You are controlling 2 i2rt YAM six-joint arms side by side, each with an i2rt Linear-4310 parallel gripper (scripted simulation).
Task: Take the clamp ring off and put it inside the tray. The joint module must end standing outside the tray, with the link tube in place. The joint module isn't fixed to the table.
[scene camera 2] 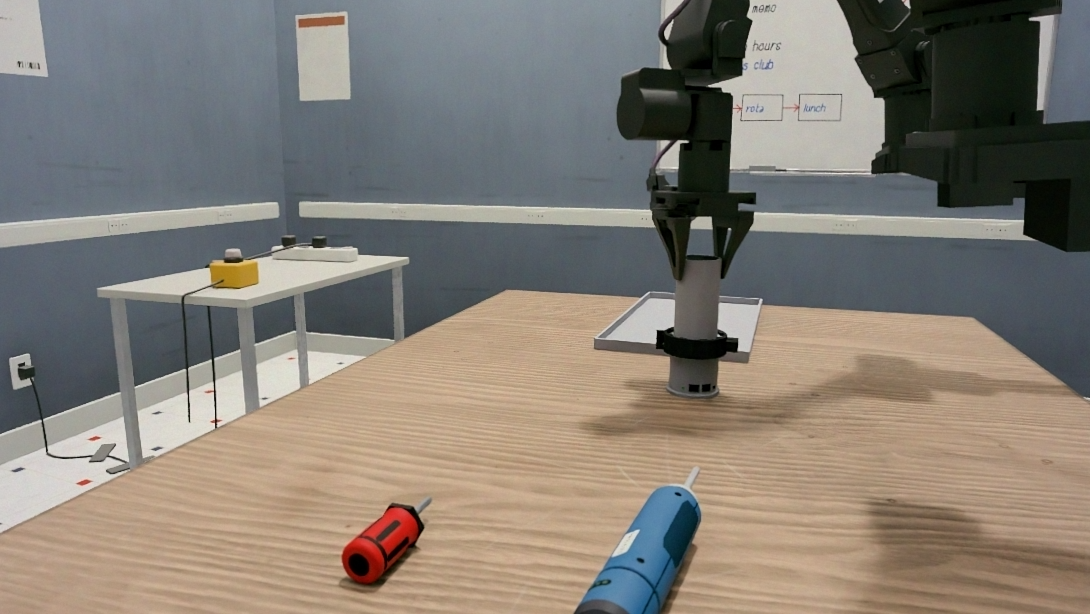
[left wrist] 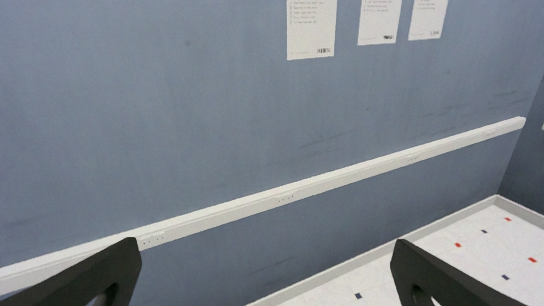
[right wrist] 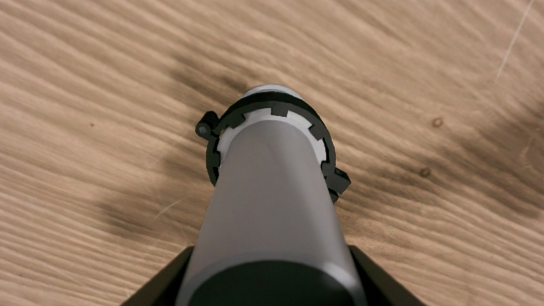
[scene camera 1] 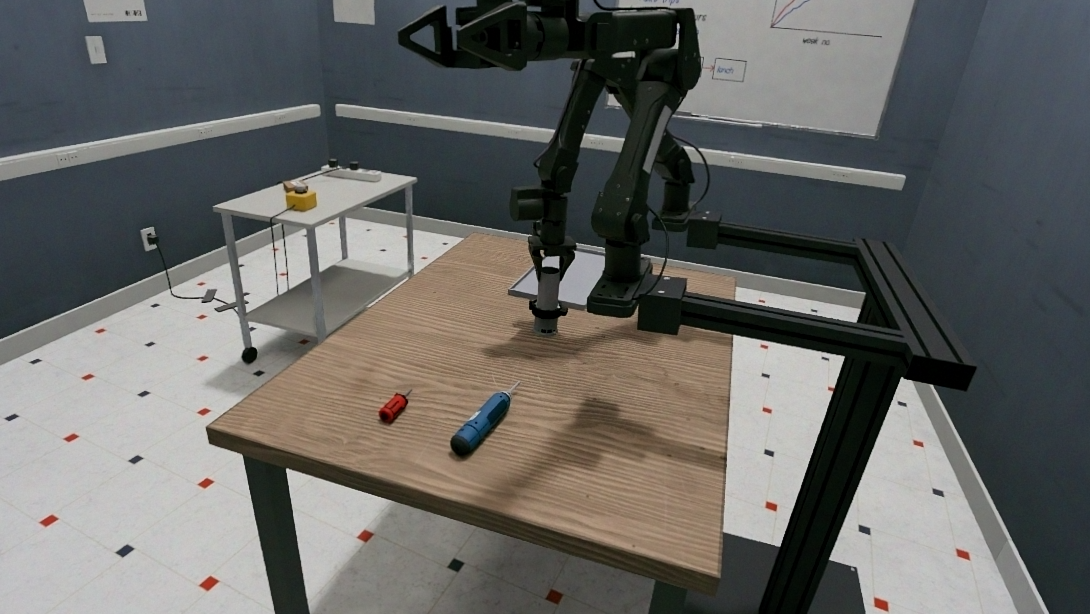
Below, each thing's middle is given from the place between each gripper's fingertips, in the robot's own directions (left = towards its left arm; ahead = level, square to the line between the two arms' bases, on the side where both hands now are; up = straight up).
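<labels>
My right hand: 30 mm above the grey link tube (scene camera 1: 548, 288), 10 mm to the left of it. Counted from that hand: dark clamp ring (scene camera 2: 701, 349), 80 mm below; grey joint module (scene camera 2: 688, 378), 110 mm below, 10 mm to the right; grey tray (scene camera 2: 634, 331), 140 mm below, 360 mm to the right, 70 mm ahead.
Red screwdriver (scene camera 2: 373, 551): far below my left hand (scene camera 1: 426, 37), a fair way ahead of it, a fair way to the right of it. Counted from my left hand: dark clamp ring, 610 mm below, 630 mm to the right, 80 mm ahead; grey link tube, 560 mm below, 640 mm to the right, 80 mm ahead; grey joint module, 640 mm below, 640 mm to the right, 80 mm ahead.
</labels>
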